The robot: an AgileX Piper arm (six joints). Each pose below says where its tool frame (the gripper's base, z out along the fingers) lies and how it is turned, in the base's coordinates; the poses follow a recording.
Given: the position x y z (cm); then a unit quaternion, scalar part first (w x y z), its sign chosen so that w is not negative.
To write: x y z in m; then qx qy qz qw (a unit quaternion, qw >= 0). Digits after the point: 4 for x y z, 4 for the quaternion.
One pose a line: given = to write
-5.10 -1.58 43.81 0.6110 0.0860 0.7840 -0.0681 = -0.0510 -0.0158 0.4381 0.0860 0.7840 -0.0681 0.6110
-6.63 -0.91 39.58 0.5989 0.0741 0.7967 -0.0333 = -0.0663 -0.0091 0.3958 0.0741 0.7967 -0.0333 0.5989
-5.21 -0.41 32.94 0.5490 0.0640 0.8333 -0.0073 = -0.0521 -0.0041 0.3294 0.0640 0.8333 -0.0073 0.5490
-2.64 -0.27 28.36 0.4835 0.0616 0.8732 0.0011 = -0.0264 -0.0027 0.2836 0.0616 0.8732 0.0011 0.4835
